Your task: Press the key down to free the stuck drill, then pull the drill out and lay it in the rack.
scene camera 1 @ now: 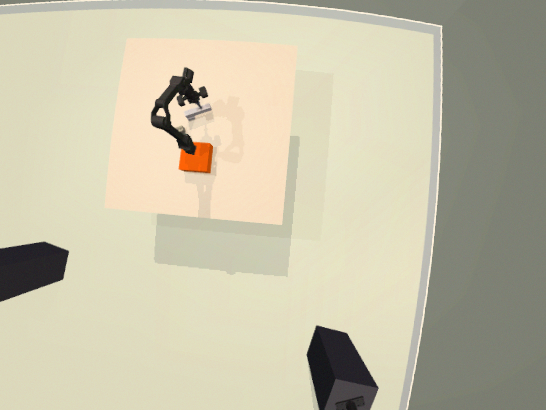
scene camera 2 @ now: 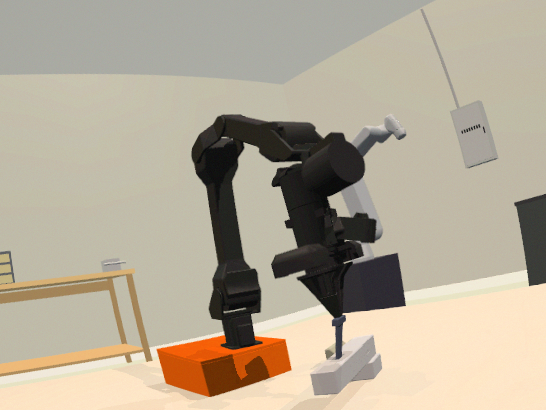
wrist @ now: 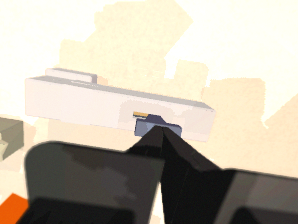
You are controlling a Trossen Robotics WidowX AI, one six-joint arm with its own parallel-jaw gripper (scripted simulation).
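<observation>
My gripper point(scene camera 2: 338, 317) visible. Wrist view too: the gripper point(wrist: 159, 132).
</observation>
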